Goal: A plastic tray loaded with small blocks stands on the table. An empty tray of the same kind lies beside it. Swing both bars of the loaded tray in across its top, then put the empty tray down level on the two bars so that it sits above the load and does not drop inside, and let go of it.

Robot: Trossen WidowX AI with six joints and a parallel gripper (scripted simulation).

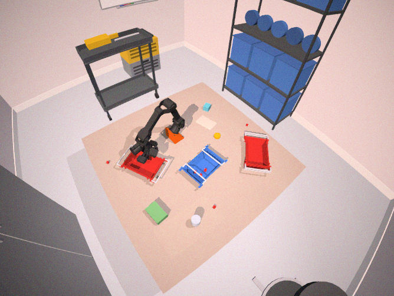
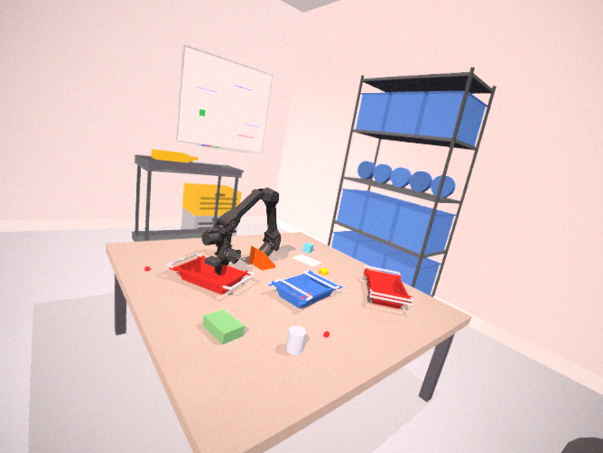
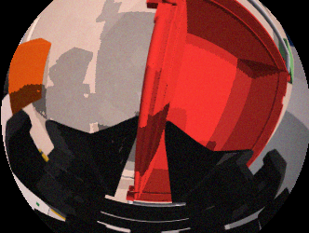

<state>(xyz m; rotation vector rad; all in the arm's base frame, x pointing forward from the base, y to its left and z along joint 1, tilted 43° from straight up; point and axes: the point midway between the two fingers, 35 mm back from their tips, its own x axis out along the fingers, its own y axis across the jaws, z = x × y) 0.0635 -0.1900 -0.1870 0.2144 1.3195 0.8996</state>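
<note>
The red tray is 30 mm ahead of my gripper tip, 70 mm to the right of it and 30 mm above it. The rest, counted from my gripper tip: cream pad (10 mm behind, 560 mm to the left, 10 mm below); yellow puck (160 mm ahead, 530 mm to the left); green block (370 mm ahead, 180 mm to the right, 10 mm above).
</note>
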